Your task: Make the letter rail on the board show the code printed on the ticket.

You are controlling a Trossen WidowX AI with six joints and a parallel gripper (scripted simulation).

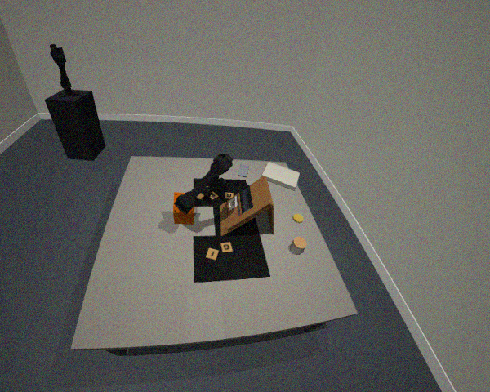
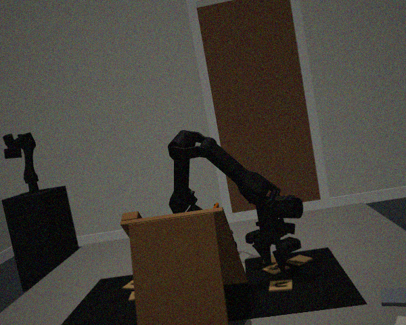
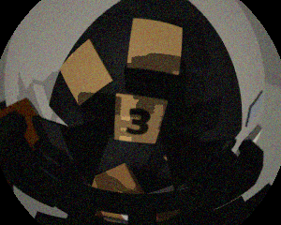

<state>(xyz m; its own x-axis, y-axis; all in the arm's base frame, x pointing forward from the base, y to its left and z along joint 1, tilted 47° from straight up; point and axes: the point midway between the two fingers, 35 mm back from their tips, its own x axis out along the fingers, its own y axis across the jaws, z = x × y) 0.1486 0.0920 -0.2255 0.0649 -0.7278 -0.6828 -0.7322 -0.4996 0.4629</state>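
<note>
Right now the white ticket is 13 cm to the right of my gripper tip, 13 cm ahead of it and 8 cm above it. The rest, counted from my gripper tip: yellow disc 58 cm ahead, 13 cm to the right; then black mat 20 cm to the right, 6 cm ahead, 1 cm below; then grey-blue card 32 cm to the left, 22 cm ahead.
</note>
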